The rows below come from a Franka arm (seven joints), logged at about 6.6 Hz.
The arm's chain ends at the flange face. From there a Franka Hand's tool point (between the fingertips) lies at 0.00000 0.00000 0.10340 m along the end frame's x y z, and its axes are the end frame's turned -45 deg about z.
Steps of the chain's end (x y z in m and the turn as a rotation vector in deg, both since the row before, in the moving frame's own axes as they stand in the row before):
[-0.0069, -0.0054, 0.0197, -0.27, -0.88, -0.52]
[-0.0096, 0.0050, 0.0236, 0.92, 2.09, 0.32]
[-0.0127, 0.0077, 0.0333, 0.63, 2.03, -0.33]
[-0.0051, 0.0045, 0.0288, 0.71, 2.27, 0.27]
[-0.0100, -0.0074, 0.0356, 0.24, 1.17, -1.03]
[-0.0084, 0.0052, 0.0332, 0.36, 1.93, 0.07]
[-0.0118, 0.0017, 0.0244, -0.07, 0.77, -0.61]
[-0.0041, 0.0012, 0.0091, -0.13, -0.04, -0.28]
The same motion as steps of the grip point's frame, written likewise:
[-0.0025, -0.0095, 0.0197, 0.43, -0.81, -0.52]
[-0.0065, -0.0017, 0.0235, -0.83, 2.13, 0.32]
[-0.0110, -0.0018, 0.0332, -0.99, 1.88, -0.33]
[-0.0030, 0.0016, 0.0287, -1.10, 2.11, 0.27]
[0.0000, -0.0111, 0.0356, -0.66, 1.00, -1.03]
[-0.0067, -0.0003, 0.0331, -1.11, 1.62, 0.07]
[-0.0086, -0.0061, 0.0244, -0.59, 0.49, -0.61]
[-0.0040, -0.0019, 0.0091, -0.06, -0.12, -0.28]

